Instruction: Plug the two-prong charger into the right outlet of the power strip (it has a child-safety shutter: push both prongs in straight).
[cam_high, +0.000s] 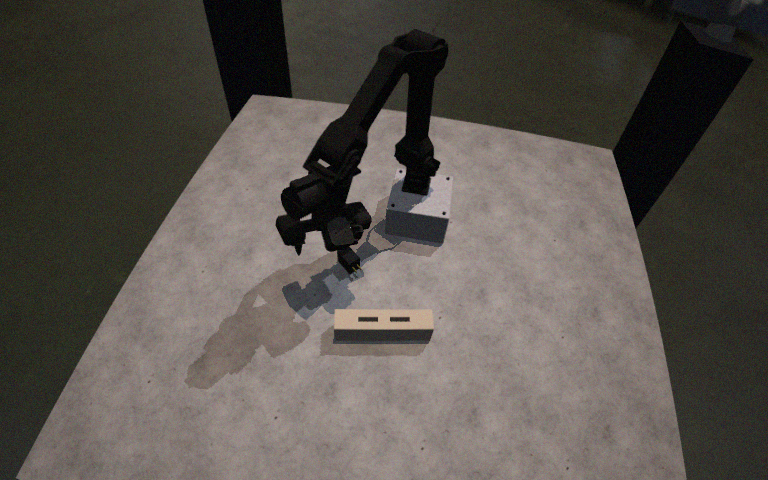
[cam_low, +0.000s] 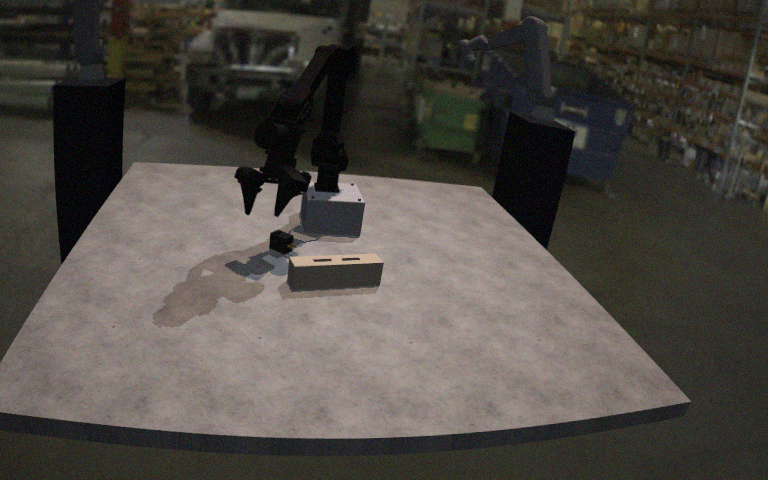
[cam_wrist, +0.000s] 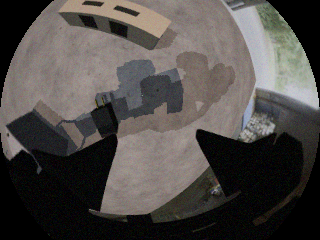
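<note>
My gripper tip is now 40 mm past the black two-prong charger, 60 mm to the right of it and 80 mm above it.
</note>
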